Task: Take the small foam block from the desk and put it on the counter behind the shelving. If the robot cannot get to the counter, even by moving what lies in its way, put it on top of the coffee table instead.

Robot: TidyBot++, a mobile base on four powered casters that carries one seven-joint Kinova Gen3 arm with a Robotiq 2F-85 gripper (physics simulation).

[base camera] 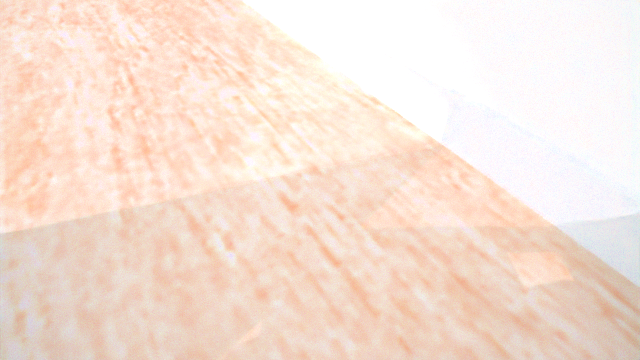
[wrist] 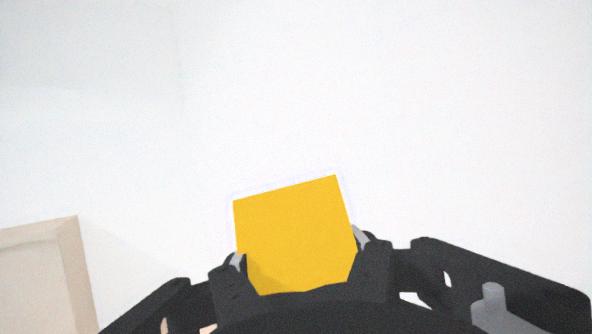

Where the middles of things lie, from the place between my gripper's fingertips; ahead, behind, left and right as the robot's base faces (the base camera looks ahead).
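The yellow foam block [wrist: 296, 238] is 10 mm below my hand, and it's 20 mm behind it too.
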